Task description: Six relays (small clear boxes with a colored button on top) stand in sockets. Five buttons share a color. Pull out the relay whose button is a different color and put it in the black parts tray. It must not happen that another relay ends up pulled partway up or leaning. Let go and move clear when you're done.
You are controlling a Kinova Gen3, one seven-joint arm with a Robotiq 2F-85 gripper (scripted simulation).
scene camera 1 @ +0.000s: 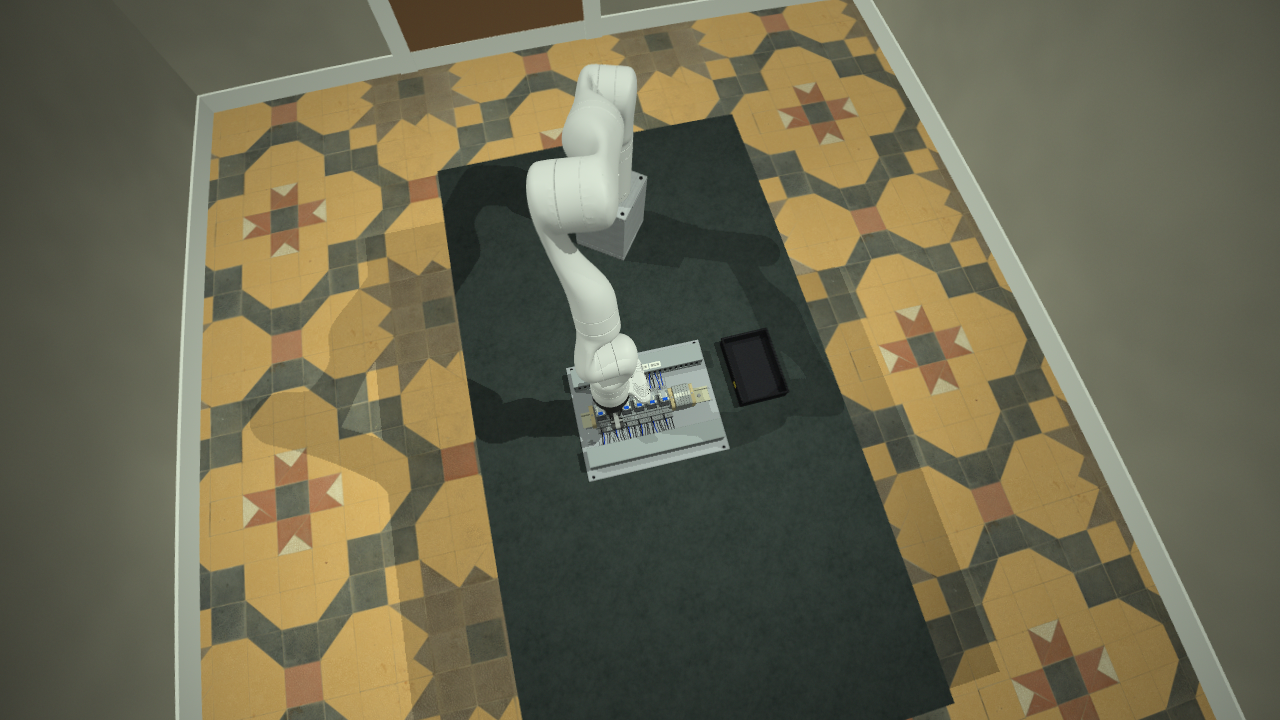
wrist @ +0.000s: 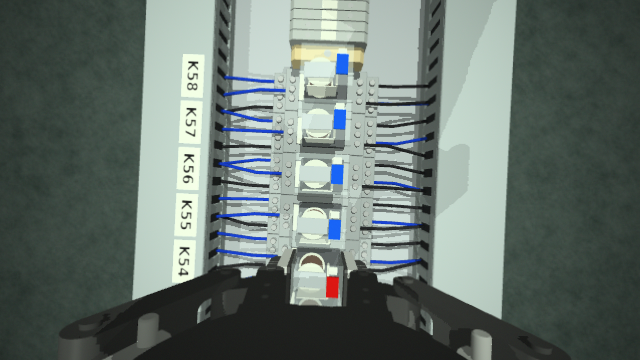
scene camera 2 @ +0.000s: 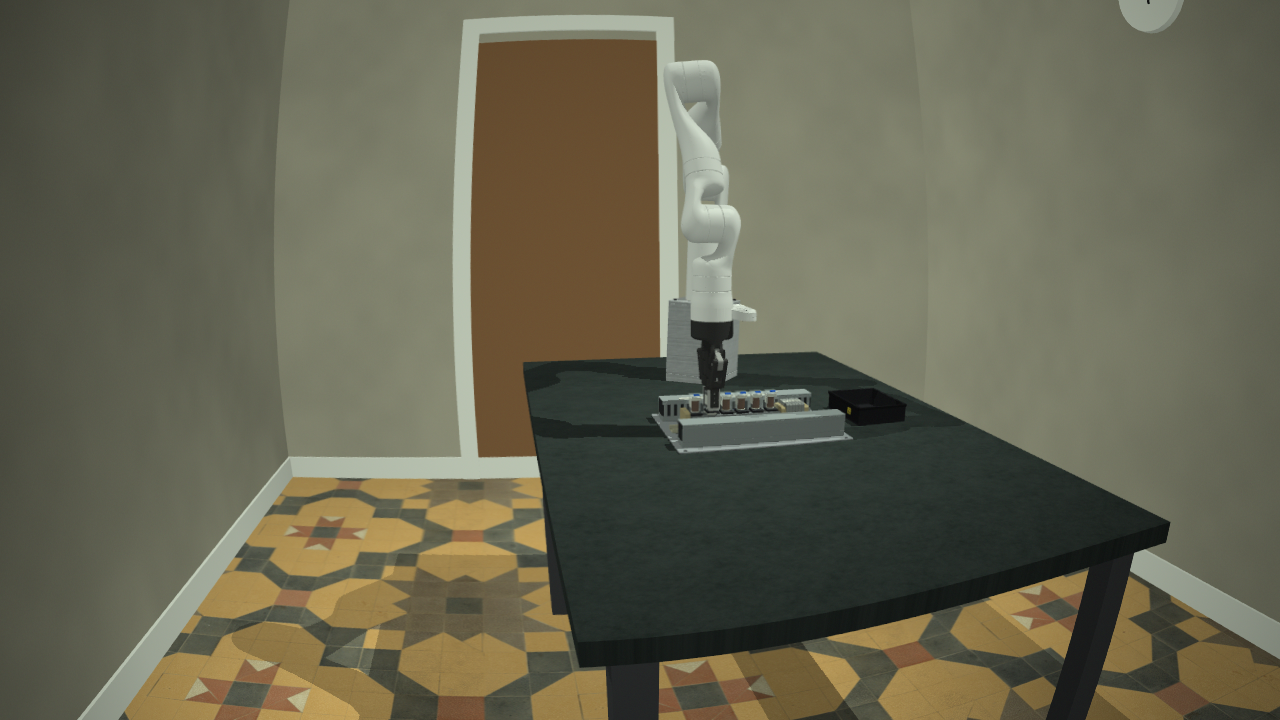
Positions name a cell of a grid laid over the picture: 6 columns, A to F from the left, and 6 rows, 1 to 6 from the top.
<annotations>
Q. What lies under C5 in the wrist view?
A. A clear relay.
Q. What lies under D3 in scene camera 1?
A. A black parts tray.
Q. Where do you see a black parts tray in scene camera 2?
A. At E4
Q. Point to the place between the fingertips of the gripper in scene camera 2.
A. D4
</annotations>
